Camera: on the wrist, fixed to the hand. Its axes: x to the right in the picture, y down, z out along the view.
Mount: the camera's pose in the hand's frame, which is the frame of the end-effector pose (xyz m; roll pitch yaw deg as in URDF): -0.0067 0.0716 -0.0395 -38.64 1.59 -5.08
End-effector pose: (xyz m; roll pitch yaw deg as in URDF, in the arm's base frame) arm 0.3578 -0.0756 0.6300 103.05 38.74 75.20
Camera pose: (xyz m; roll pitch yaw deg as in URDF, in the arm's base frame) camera 0.3475 -0.0274 0.6956 66.91 43.27 78.90
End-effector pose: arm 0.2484 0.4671 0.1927 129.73 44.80 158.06
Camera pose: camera 0.2061 0.5007 0.2544 95.94 47.50 164.68
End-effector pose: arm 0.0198 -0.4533 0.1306 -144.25 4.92 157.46
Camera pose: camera 0.0579 -0.3812 0.1214 177.34 0.66 160.65
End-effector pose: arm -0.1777 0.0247 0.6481 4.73 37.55 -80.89
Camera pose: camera -0.1081 0.0619 0.6257 -37.81 39.39 -87.27
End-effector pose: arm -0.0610 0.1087 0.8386 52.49 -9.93 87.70
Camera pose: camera -0.1364 0.0995 0.8697 14.16 -4.93 85.87
